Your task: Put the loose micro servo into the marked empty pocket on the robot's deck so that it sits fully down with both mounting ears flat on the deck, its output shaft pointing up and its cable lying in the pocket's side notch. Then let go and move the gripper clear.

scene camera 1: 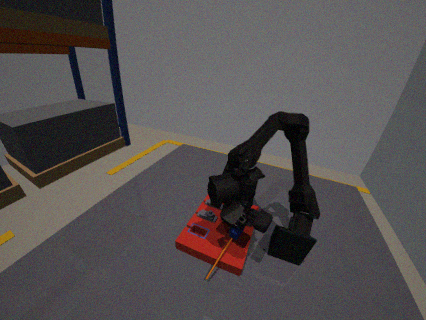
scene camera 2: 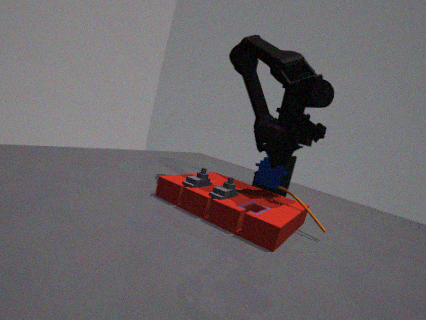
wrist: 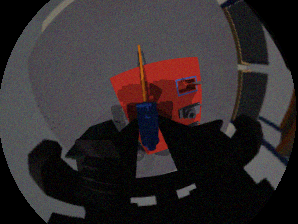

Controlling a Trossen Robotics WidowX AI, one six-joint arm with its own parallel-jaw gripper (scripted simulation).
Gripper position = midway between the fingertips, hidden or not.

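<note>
Visible are the gripper (scene camera 2: 276, 169) and a blue micro servo (scene camera 2: 271, 178). The gripper appears again at (wrist: 147, 119), and with it the servo (wrist: 147, 116). Scene camera 1 shows the gripper too, at (scene camera 1: 236, 227).
</note>
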